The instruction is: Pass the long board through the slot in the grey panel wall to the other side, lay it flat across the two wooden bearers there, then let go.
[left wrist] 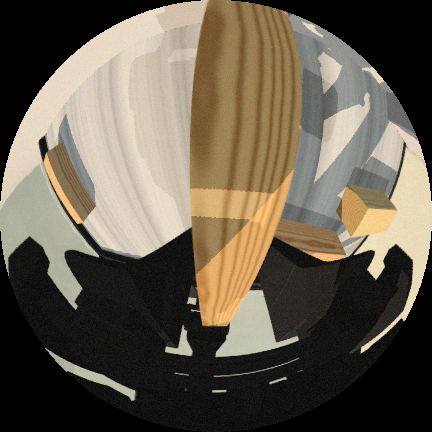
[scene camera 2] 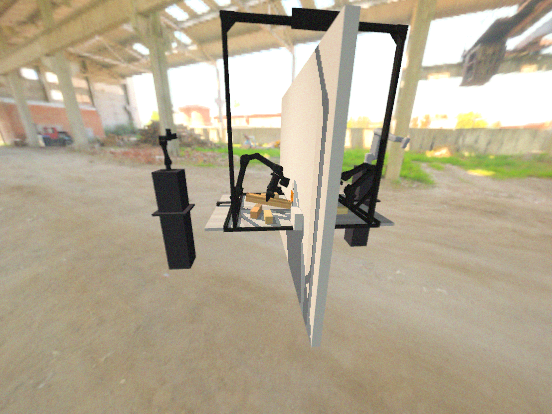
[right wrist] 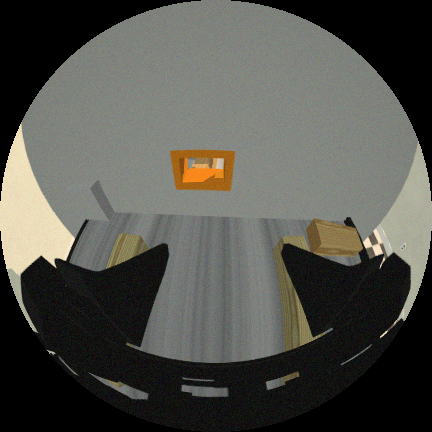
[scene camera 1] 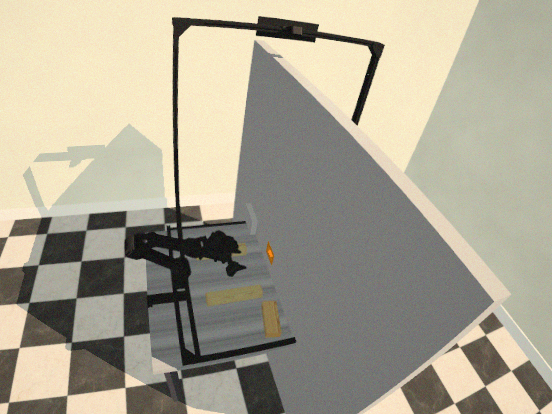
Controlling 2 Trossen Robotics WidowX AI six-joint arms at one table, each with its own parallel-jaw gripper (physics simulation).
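Places are measured from the left arm's base along level axes (x ahead, y left, z up), in metres.
Pixels of known places: left gripper, fingertip midpoint: (left wrist: 224, 232) (scene camera 2: 266, 200); right gripper, fingertip midpoint: (right wrist: 227, 250) (scene camera 1: 243, 260); right arm's base at its link origin: (scene camera 2: 349, 203) (scene camera 1: 180, 283).
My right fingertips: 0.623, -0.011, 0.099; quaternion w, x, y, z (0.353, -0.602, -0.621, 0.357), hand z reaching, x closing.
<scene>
Behind a point stands the place of what it marks, as x, y, z.
The long board (scene camera 2: 254, 199) {0.148, -0.045, 0.061} (left wrist: 245, 125) is gripped by my left gripper (scene camera 2: 269, 198) {0.241, -0.037, 0.048} (left wrist: 224, 232) {0.241, -0.037, 0.048}, which is shut on it. The board appears raised off the table, one end near the panel wall (scene camera 1: 340, 225) {0.482, 0.341, 0.645} (scene camera 2: 302, 120) {0.433, -0.260, 0.597} (right wrist: 215, 90) {0.483, -0.027, 0.204}; I cannot tell if it touches. The orange-framed slot (scene camera 1: 268, 245) {0.481, -0.083, 0.095} (scene camera 2: 292, 195) {0.441, -0.010, 0.079} (right wrist: 202, 153) {0.485, -0.042, 0.112} is in the wall, and wood shows through it in the right wrist view. On the other side lie two pale bearers, one (scene camera 1: 234, 295) {0.690, 0.122, 0.025} (right wrist: 289, 305) {0.665, 0.085, 0.006} and another (scene camera 1: 243, 249) {0.585, -0.138, 0.022} (right wrist: 121, 250) {0.600, -0.158, 0.025}. My right gripper (scene camera 1: 240, 256) {0.623, -0.011, 0.099} (right wrist: 227, 250) {0.623, -0.011, 0.099} is open and empty above them, facing the slot.
A loose wooden block (scene camera 1: 271, 320) {0.562, 0.271, 0.019} (right wrist: 336, 238) {0.566, 0.225, 0.019} lies beside the bearers near the wall. On the left arm's side, short blocks (scene camera 2: 256, 211) {0.161, -0.215, 0.028} (scene camera 2: 268, 216) {0.235, -0.318, 0.030} lie near the board. A block (left wrist: 70, 185) {0.279, 0.225, 0.005} sits at the left wrist view's left edge. A black frame (scene camera 1: 176, 125) {0.884, -0.342, 0.603} (scene camera 2: 228, 100) {0.032, -0.380, 0.669} surrounds the table.
</scene>
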